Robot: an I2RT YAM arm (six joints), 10 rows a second.
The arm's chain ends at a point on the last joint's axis. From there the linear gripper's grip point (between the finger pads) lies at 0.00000 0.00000 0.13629 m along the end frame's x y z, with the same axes.
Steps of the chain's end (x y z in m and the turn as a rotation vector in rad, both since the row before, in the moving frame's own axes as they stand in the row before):
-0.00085 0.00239 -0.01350 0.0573 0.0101 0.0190
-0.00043 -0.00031 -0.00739 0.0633 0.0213 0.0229
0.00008 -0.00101 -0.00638 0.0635 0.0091 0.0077
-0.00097 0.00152 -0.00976 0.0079 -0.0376 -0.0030
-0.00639 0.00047 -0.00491 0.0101 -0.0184 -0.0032
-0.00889 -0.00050 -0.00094 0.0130 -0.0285 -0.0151
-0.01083 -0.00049 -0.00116 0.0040 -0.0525 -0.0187
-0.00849 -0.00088 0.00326 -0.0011 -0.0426 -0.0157
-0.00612 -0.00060 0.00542 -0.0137 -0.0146 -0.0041
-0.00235 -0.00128 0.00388 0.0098 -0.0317 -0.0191
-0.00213 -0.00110 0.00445 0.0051 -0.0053 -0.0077
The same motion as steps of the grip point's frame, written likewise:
0.00060 -0.00540 -0.01373 0.0573 0.0101 0.0190
0.00257 -0.00890 -0.00769 0.0633 0.0213 0.0229
0.00135 -0.00965 -0.00666 0.0635 0.0091 0.0077
-0.00609 0.00045 -0.00986 0.0079 -0.0376 -0.0030
-0.00890 -0.00090 -0.00494 0.0101 -0.0184 -0.0032
-0.01279 -0.00224 -0.00101 0.0130 -0.0285 -0.0151
-0.01799 -0.00097 -0.00135 0.0040 -0.0525 -0.0187
-0.01429 -0.00068 0.00314 -0.0011 -0.0426 -0.0157
-0.00811 0.00127 0.00539 -0.0137 -0.0146 -0.0041
-0.00668 -0.00257 0.00380 0.0098 -0.0317 -0.0191
-0.00285 -0.00179 0.00445 0.0051 -0.0053 -0.0077

